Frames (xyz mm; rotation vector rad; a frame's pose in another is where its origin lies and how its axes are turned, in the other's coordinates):
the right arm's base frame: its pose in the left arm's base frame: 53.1 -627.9 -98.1 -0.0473 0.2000 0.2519
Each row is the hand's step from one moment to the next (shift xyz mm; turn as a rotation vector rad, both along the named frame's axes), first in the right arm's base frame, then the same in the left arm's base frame.
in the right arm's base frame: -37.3 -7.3 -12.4 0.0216 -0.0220 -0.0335
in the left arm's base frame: -35.9 -17.0 -4.4 0.0197 -0.0184 -0.0367
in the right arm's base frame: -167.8 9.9 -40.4 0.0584 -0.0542 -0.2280
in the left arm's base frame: -169.4 -34.0 -5.8 0.0256 -0.0545 -0.2339
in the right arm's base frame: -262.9 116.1 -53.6 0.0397 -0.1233 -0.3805
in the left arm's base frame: -288.9 44.7 -1.8 -0.0038 -0.1368 -0.3779
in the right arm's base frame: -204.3 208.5 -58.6 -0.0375 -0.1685 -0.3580
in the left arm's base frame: -257.6 147.9 -20.5 -0.0613 -0.1977 -0.3393
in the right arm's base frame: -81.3 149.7 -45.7 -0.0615 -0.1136 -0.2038
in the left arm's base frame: -123.6 121.8 -31.5 -0.0685 -0.1394 -0.1846
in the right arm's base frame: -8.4 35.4 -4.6 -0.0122 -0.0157 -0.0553
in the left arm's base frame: -17.8 31.9 -3.6 -0.0182 -0.0221 -0.0513
